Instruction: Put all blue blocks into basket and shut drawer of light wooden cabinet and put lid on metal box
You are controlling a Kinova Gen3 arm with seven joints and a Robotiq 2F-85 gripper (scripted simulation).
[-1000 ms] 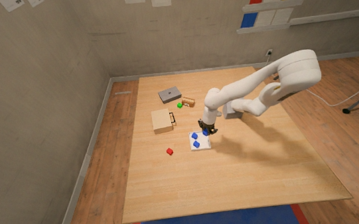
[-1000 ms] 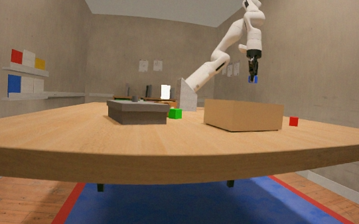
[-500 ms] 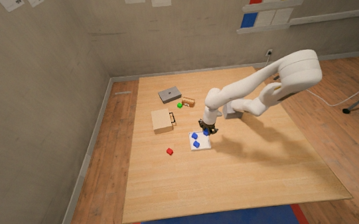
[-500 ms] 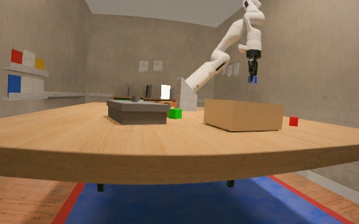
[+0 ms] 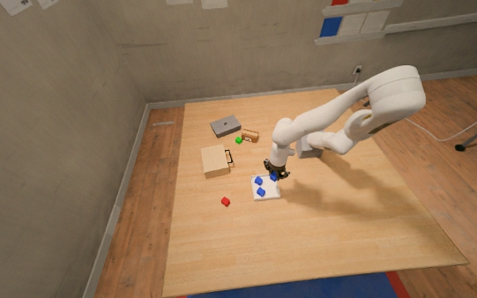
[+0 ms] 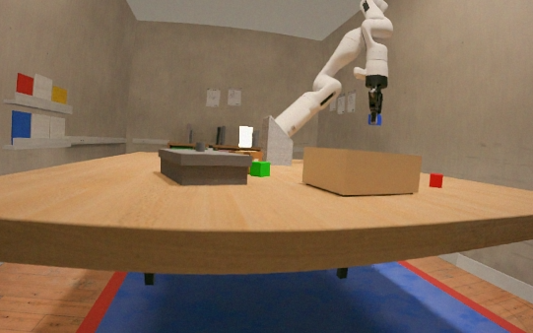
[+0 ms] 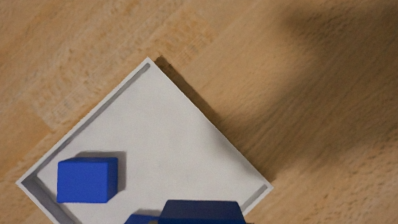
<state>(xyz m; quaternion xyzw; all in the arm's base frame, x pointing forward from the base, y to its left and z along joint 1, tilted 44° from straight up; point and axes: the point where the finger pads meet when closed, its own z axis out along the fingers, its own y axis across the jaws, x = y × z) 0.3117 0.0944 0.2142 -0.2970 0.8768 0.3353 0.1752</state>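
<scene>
Now: the white basket 30 mm ahead of my hand, 40 mm to the right of it and 170 mm below it. Also, from my hand: red block 260 mm ahead, 10 mm to the left, 170 mm below; then light wooden cabinet 280 mm ahead, 260 mm to the right, 150 mm below; then drawer 270 mm ahead, 260 mm to the right, 150 mm below.
</scene>
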